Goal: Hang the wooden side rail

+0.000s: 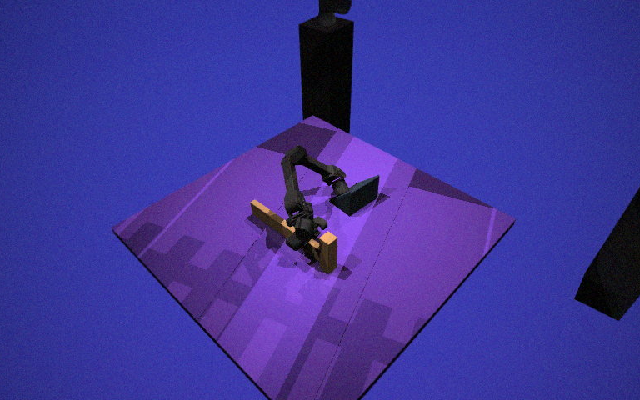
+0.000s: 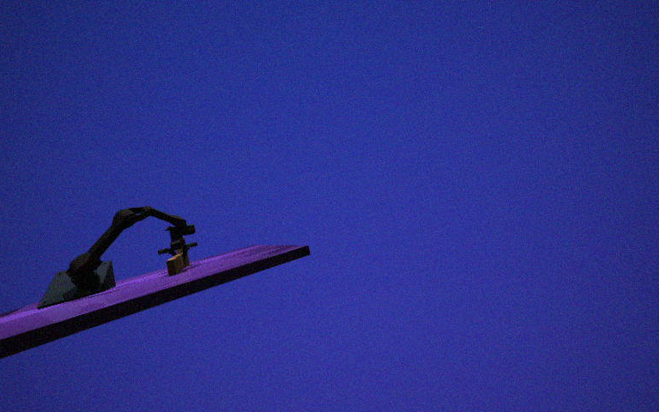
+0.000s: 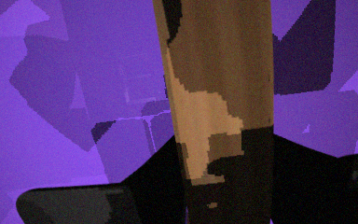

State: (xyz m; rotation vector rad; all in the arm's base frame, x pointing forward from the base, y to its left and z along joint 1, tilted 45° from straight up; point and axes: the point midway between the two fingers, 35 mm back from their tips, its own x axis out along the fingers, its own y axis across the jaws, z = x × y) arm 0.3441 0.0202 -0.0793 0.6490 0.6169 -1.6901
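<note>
My gripper tip is now 110 mm to the right of the wooden headboard post, 40 mm below it and 10 mm short of it.
</note>
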